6 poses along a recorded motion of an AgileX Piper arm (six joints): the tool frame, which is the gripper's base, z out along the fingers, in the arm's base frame.
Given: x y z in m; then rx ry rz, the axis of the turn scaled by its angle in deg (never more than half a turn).
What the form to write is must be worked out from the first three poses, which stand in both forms.
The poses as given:
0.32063, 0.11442, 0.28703, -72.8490, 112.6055, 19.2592
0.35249, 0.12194, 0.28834, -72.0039, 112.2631, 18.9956
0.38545, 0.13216, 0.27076, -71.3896, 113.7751, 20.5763
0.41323, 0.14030, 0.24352, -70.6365, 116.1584, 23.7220
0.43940, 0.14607, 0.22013, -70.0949, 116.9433, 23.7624
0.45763, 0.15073, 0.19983, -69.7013, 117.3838, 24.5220
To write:
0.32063, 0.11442, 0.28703, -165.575, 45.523, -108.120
0.35249, 0.12194, 0.28834, -164.986, 46.101, -108.230
0.38545, 0.13216, 0.27076, -167.704, 46.014, -110.549
0.41323, 0.14030, 0.24352, -172.566, 45.770, -114.250
0.43940, 0.14607, 0.22013, -173.225, 45.482, -115.281
0.45763, 0.15073, 0.19983, -174.293, 45.571, -116.198

